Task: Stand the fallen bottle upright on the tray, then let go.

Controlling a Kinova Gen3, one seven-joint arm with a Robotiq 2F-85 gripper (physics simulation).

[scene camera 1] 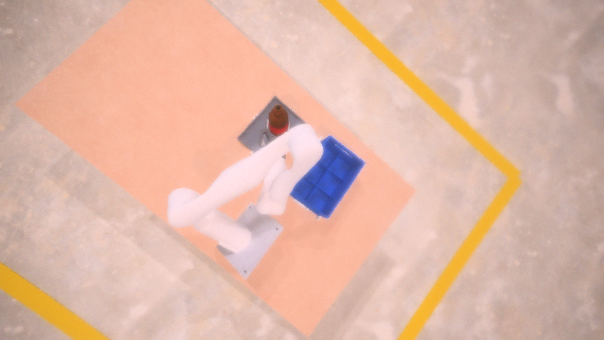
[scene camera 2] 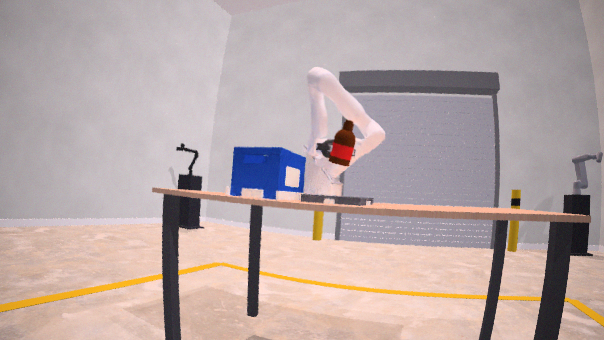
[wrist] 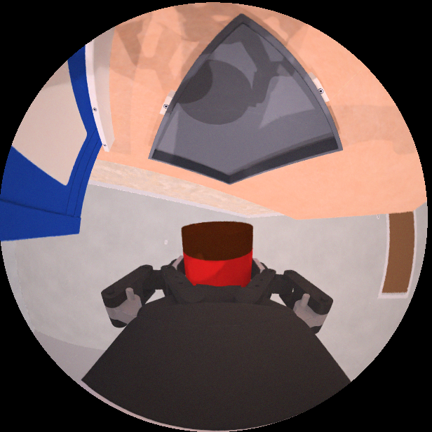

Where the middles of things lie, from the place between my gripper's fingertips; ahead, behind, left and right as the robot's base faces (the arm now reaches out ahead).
I see the brown bottle (scene camera 2: 344, 141) 30 mm above my hand.
